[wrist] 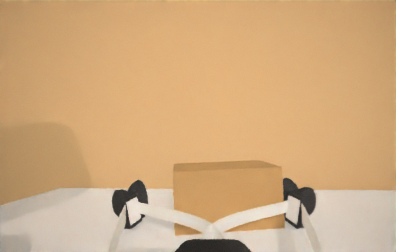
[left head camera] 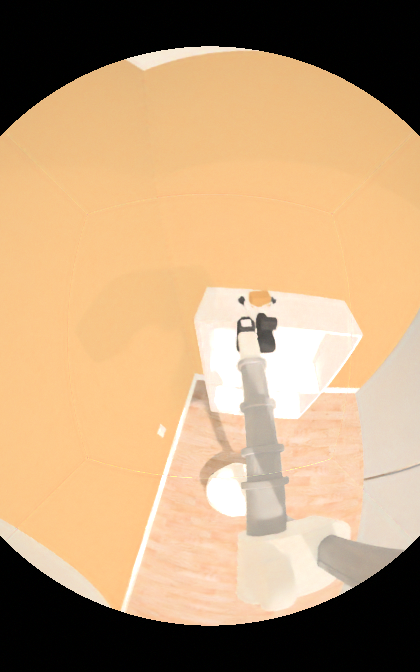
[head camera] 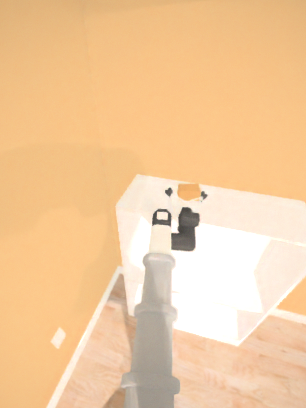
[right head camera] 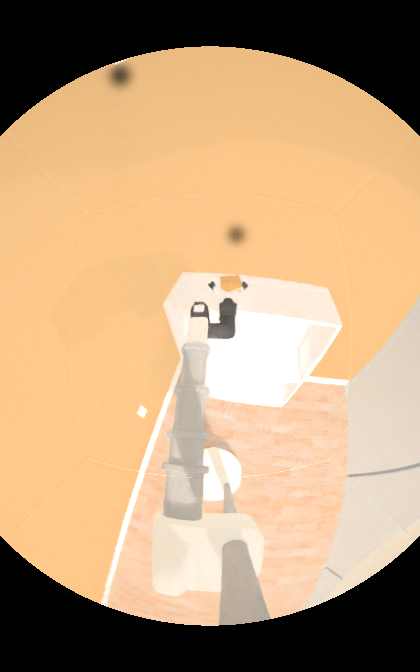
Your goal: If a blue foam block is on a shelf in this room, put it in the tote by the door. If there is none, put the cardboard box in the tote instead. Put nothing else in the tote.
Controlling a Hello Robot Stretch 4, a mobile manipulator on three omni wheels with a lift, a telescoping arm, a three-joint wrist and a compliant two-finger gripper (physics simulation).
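Observation:
The cardboard box sits upright on the top board of the white shelf unit, near the back wall. My gripper is open, with one finger on each side of the box. In the wrist view a gap shows between the left finger and the box; the right finger is very close to the box's right side, and I cannot tell whether it touches. No blue foam block and no tote show in these views.
An orange wall stands behind the shelf unit, and a side wall is at its left. My arm reaches over the wooden floor. A white round shape shows on the floor below the arm.

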